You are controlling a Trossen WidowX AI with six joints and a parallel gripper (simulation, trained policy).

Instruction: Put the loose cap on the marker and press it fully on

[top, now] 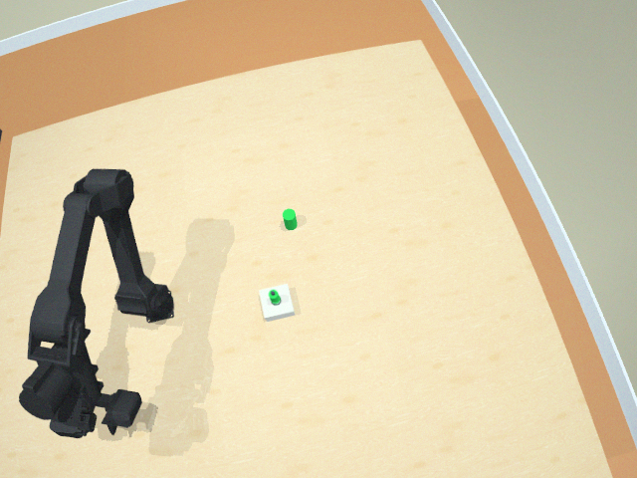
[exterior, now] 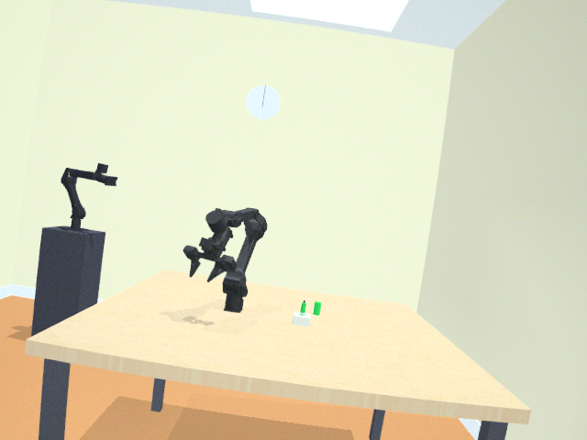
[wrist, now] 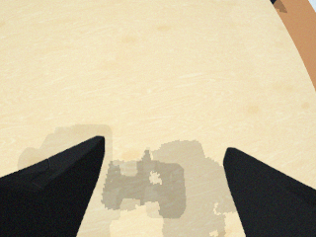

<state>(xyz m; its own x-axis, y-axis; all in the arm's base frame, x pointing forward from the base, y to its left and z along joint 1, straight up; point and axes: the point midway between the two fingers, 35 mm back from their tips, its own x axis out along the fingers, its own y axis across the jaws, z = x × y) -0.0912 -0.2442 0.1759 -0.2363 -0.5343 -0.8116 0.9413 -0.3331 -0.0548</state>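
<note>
The green cap lies 43 cm ahead of my gripper tip, 39 cm to the left of it and 12 cm below it. Also, from my gripper tip: white holder block: 36 cm ahead, 20 cm to the left, 13 cm below.
</note>
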